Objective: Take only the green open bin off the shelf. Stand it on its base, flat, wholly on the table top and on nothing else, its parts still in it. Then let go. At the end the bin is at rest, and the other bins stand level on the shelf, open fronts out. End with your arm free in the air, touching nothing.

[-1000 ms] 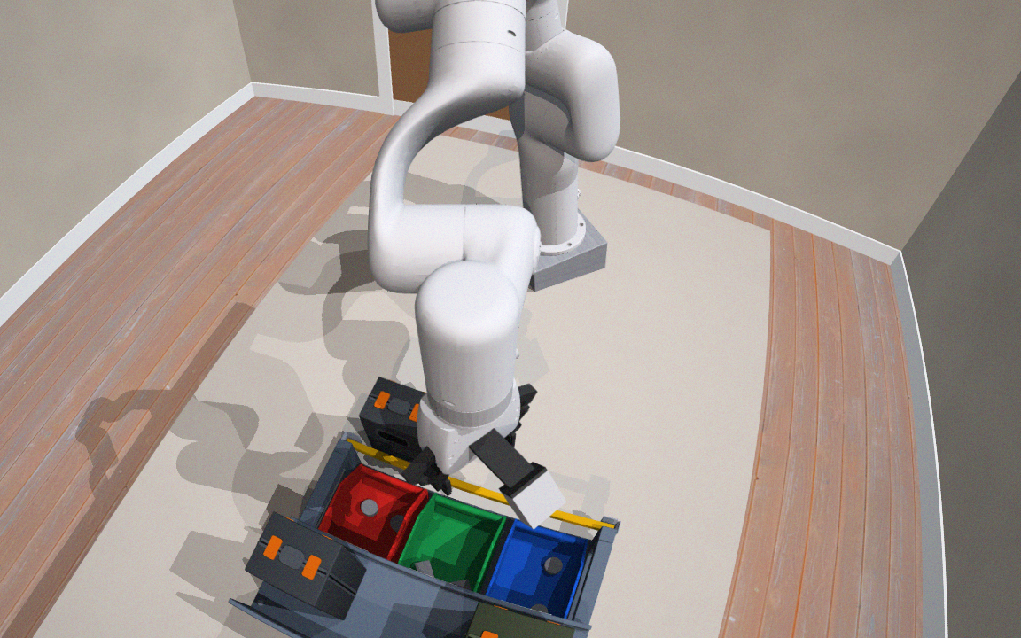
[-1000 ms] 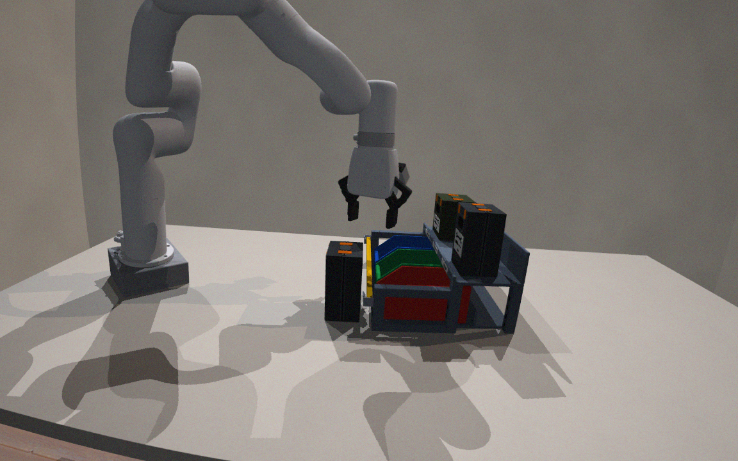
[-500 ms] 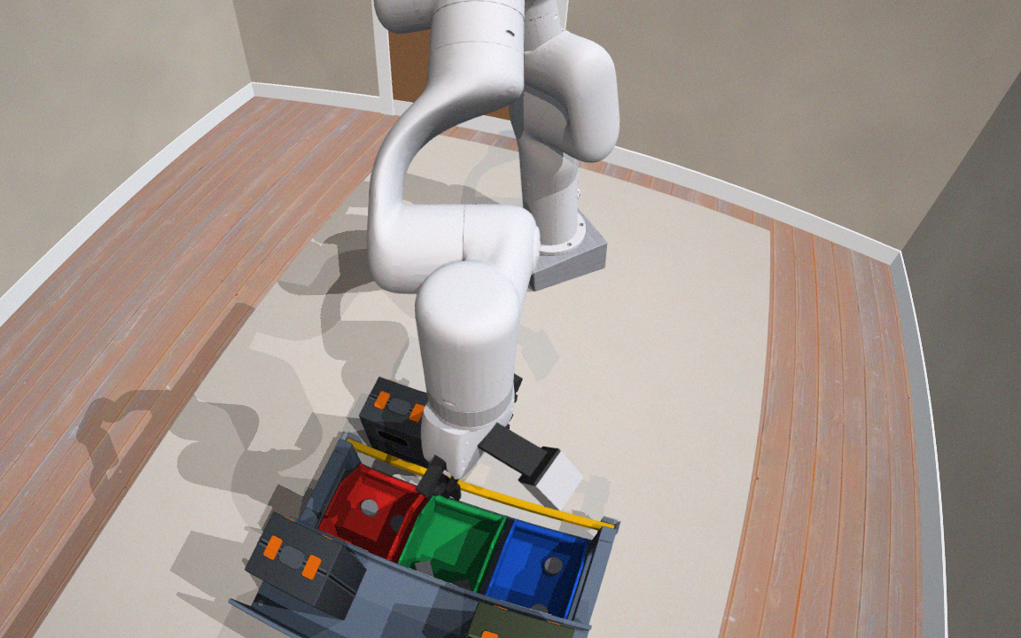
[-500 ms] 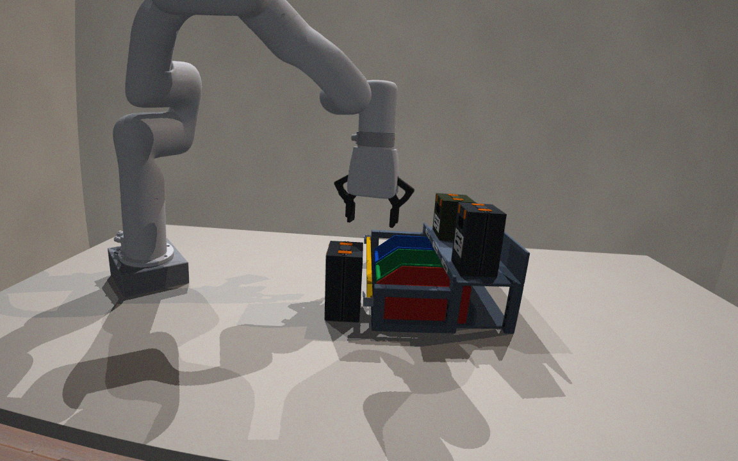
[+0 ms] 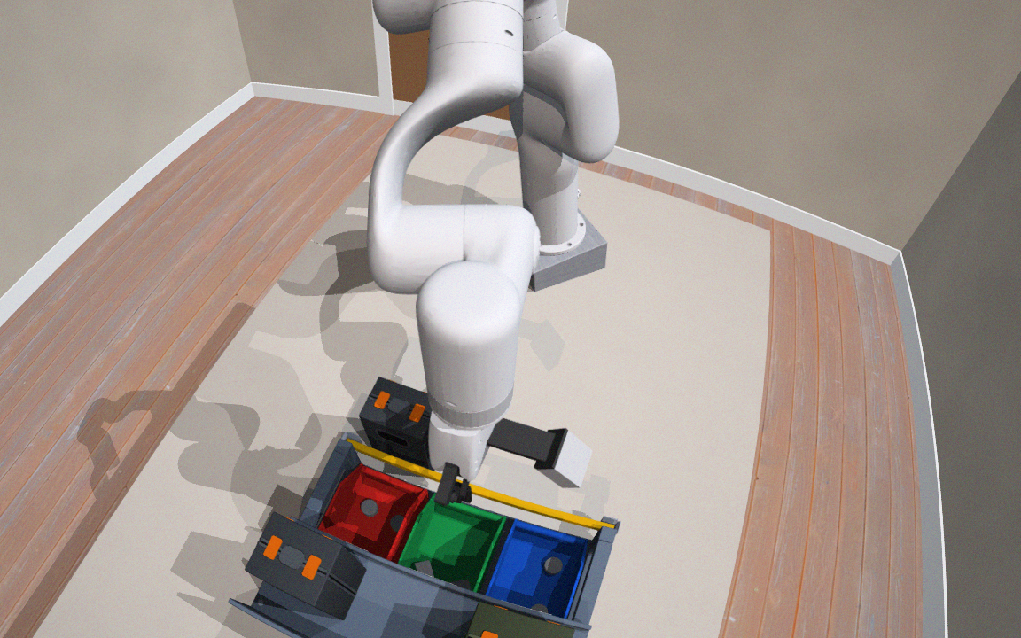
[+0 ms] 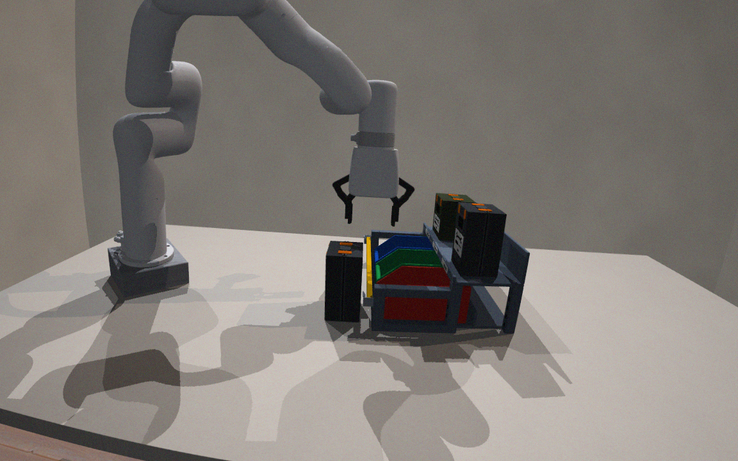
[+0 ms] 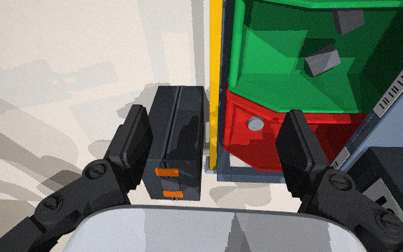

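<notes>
The yellow bar lies 100 mm below my hand. The rest, counted from my hand: green bin 100 mm ahead, 20 mm to the left, 120 mm below; red bin 120 mm ahead, 90 mm to the right, 120 mm below; black case 30 mm behind, 120 mm to the right, 90 mm below.
</notes>
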